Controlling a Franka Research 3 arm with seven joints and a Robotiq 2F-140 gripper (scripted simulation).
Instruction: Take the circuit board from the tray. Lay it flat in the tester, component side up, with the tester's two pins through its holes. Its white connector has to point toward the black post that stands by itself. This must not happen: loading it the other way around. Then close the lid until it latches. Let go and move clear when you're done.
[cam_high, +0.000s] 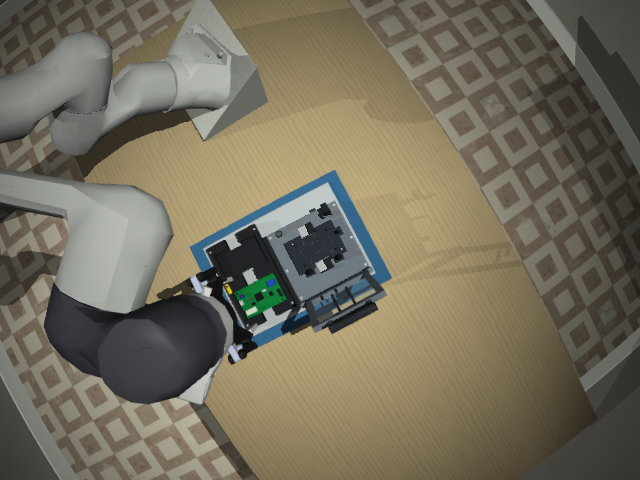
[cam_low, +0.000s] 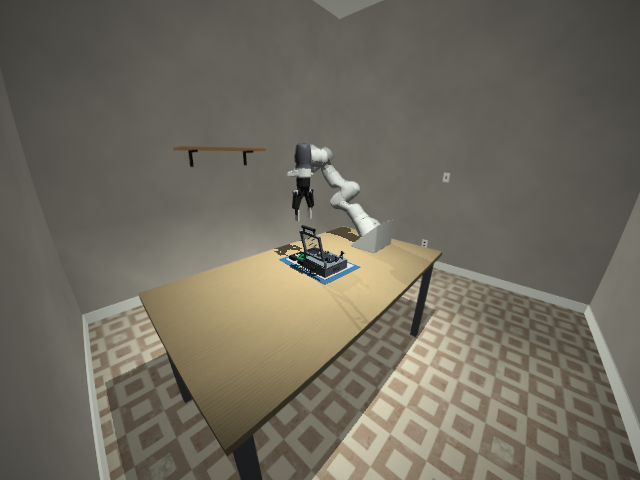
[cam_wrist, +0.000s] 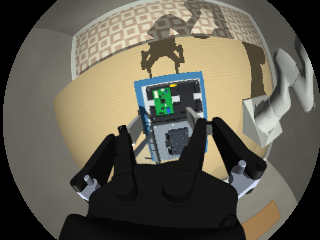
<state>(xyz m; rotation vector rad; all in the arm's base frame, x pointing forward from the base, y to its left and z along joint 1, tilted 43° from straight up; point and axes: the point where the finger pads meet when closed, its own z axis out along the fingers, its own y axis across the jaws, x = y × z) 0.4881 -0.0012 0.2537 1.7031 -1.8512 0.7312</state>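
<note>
My gripper is now 270 mm above the green circuit board. The rest, counted from my hand: black post: 240 mm to the left, 200 mm below, 80 mm behind; then tester lid: 160 mm to the left, 100 mm below, 100 mm ahead; then black nest: 220 mm below, 180 mm to the left, 10 mm behind.
</note>
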